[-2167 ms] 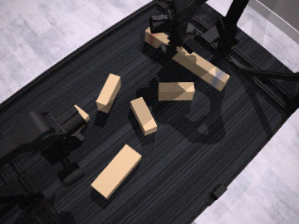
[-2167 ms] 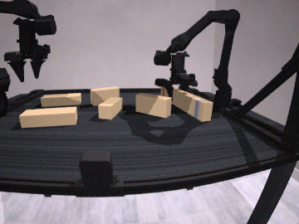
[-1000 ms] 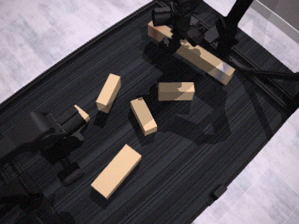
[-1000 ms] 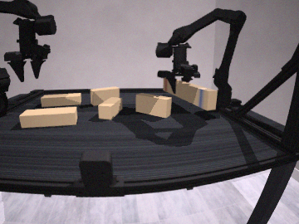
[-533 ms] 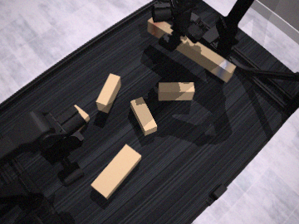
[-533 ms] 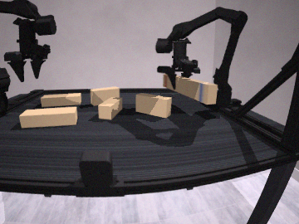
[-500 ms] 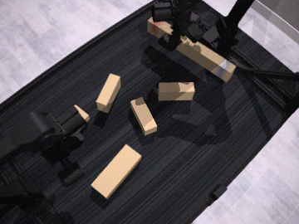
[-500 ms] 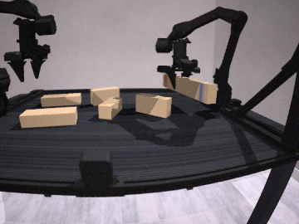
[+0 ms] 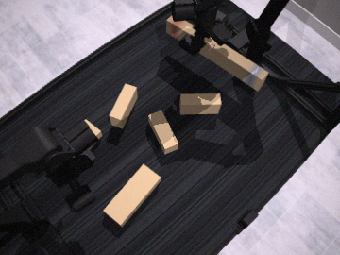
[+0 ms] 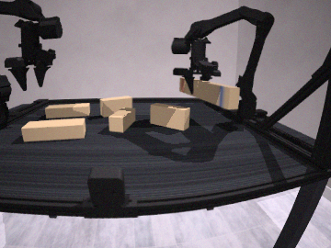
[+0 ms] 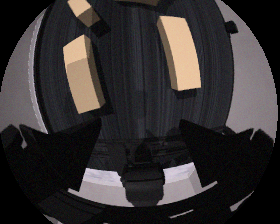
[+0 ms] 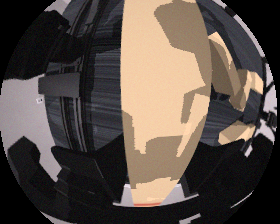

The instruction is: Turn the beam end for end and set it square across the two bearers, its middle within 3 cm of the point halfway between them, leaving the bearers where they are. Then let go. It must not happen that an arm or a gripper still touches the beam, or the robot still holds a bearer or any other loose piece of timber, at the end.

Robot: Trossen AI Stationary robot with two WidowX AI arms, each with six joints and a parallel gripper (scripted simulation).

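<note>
Right now the beam is 50 mm behind my right hand, 10 mm to the right of it and 10 mm below it.
</note>
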